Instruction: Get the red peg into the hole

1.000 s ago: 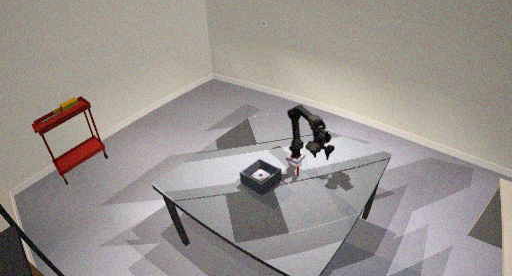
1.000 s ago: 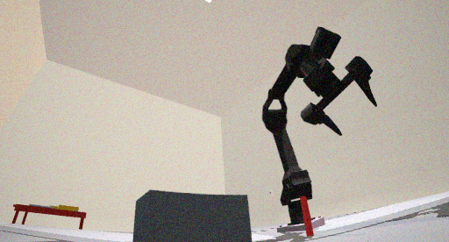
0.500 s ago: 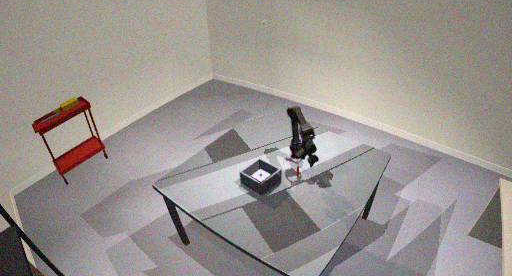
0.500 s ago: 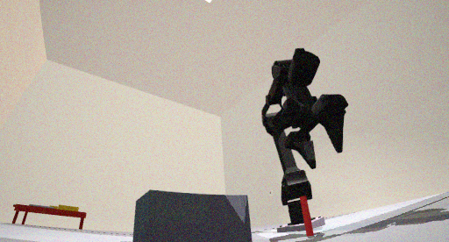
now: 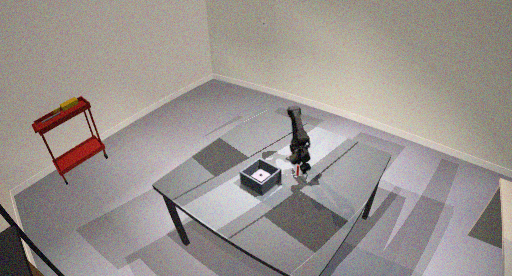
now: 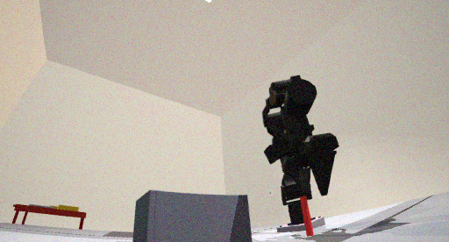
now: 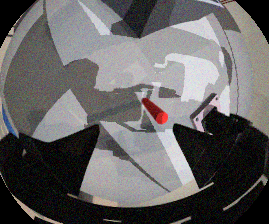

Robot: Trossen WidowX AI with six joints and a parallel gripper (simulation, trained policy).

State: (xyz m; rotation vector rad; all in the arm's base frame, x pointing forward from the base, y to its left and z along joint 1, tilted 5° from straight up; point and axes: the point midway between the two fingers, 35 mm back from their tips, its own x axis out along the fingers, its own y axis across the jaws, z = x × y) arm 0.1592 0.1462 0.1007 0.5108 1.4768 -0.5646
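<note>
The red peg lies 3 cm to the right of my gripper tip, 3 cm below it and 1 cm behind it. Also, from my gripper tip: plate: 19 cm to the right, 18 cm ahead, 3 cm below; dark open box: 19 cm to the right, 18 cm ahead, 5 cm below.
</note>
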